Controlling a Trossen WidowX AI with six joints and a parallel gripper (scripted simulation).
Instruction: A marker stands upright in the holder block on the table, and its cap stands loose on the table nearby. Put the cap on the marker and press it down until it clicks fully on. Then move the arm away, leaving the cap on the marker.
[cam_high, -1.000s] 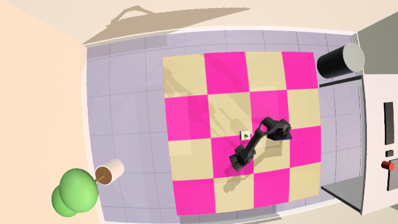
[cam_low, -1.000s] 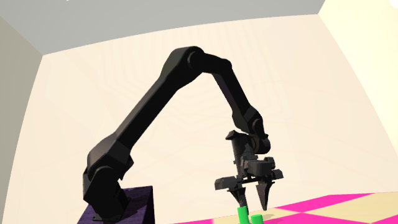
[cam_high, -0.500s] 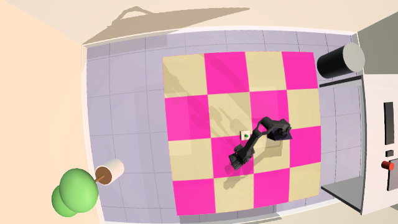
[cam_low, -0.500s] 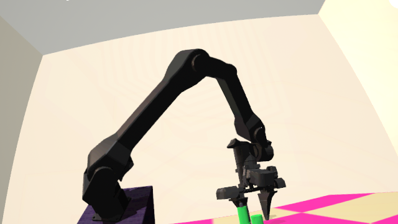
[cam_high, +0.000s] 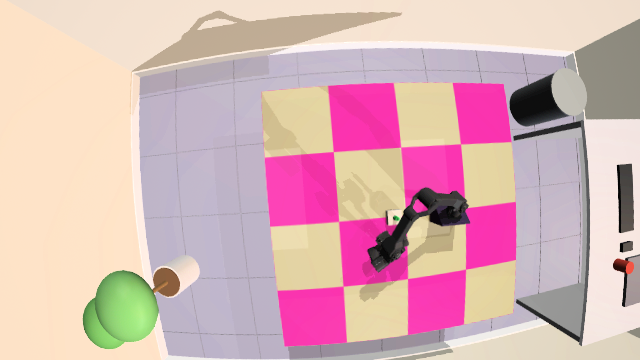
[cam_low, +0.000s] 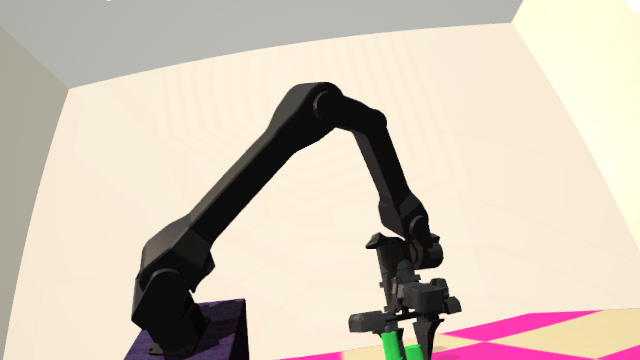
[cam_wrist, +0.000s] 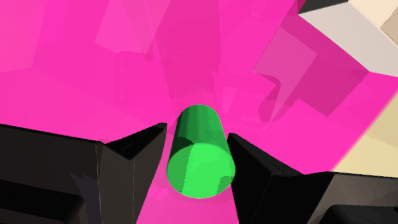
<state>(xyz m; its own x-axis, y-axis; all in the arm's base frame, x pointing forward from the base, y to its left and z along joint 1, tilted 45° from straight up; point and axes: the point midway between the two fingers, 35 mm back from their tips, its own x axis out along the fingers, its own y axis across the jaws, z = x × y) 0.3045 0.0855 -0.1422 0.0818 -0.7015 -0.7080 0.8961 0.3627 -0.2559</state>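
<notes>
Now: the pale holder block 40 mm behind my gripper tip, 130 mm to the right of it and 10 mm above it. Round my gripper tip: green cap: 10 mm above.
</notes>
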